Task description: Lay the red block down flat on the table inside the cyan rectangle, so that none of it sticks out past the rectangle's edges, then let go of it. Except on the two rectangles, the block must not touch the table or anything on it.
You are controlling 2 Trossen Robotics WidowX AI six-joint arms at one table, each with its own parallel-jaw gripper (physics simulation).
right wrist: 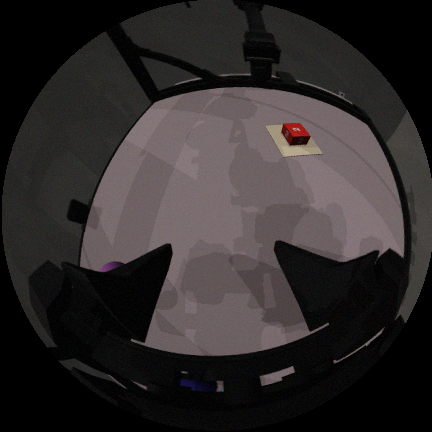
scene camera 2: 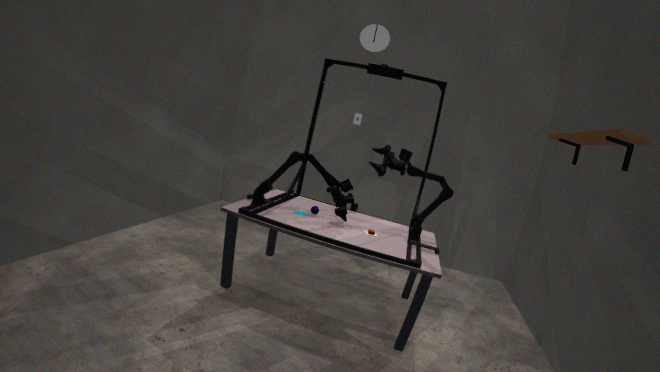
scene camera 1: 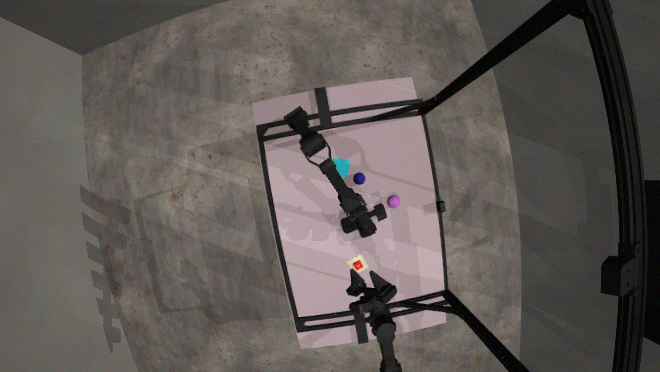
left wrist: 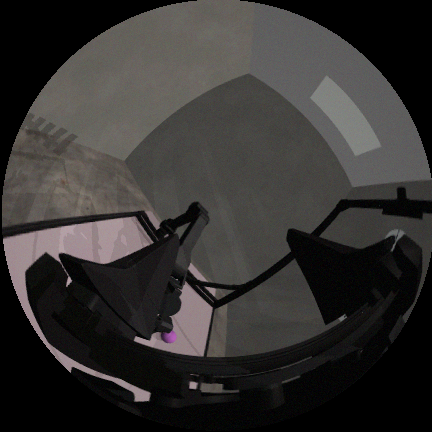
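Seen in the pictures: left gripper, fingertip midpoint: [scene camera 2: 370, 155] [scene camera 1: 360, 270] [left wrist: 234, 236]; right gripper, fingertip midpoint: [right wrist: 223, 247] [scene camera 2: 346, 217]; left arm's base at its link origin: [right wrist: 260, 78] [scene camera 2: 413, 239]; right arm's base at its link origin: [scene camera 2: 257, 204] [scene camera 1: 297, 120] [left wrist: 158, 234].
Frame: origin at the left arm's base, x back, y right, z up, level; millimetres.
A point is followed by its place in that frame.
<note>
The red block [scene camera 1: 358, 265] @[x -250, y -79, z 0 mm] [scene camera 2: 371, 231] @[x -247, y -94, z -1 mm] [right wrist: 296, 133] @[x -261, y -80, z 0 mm] lies flat on a cream rectangle [scene camera 1: 361, 258] @[x -278, y -63, z -18 mm] [right wrist: 300, 150] @[x -275, y -91, z -18 mm], inside its edges. The cyan rectangle [scene camera 1: 342, 167] @[x -684, y -127, z -18 mm] [scene camera 2: 301, 213] @[x -683, y -139, z -18 mm] lies beside the right arm's forearm in scene camera 1, with part of it hidden. My right gripper [scene camera 1: 365, 218] @[x -434, y -27, z 12 mm] [scene camera 2: 349, 212] @[x -434, y -27, z 12 mm] [right wrist: 223, 247] @[x -434, y -27, z 12 mm] is open and empty, pointing down above the table between the two rectangles. My left gripper [scene camera 1: 363, 272] @[x -359, y -97, z 421 mm] [scene camera 2: 372, 156] @[x -359, y -97, z 421 mm] [left wrist: 234, 236] @[x -359, y -97, z 421 mm] is open and empty, held high above the table. The block does not show in the left wrist view.
A dark blue ball [scene camera 1: 359, 178] @[x -634, y -60, z 32 mm] [scene camera 2: 314, 210] @[x -626, y -82, z 9 mm] [right wrist: 200, 384] @[x -609, y -60, z 16 mm] stands close beside the cyan rectangle. A purple ball [scene camera 1: 393, 201] @[x -529, y 79, z 35 mm] [left wrist: 169, 336] @[x -513, y 79, z 32 mm] [right wrist: 113, 266] @[x -502, y 82, z 20 mm] stands to the right of the right gripper in scene camera 1. A black frame [scene camera 1: 279, 230] @[x -426, y -422, z -7 mm] runs around the table and rises over it.
</note>
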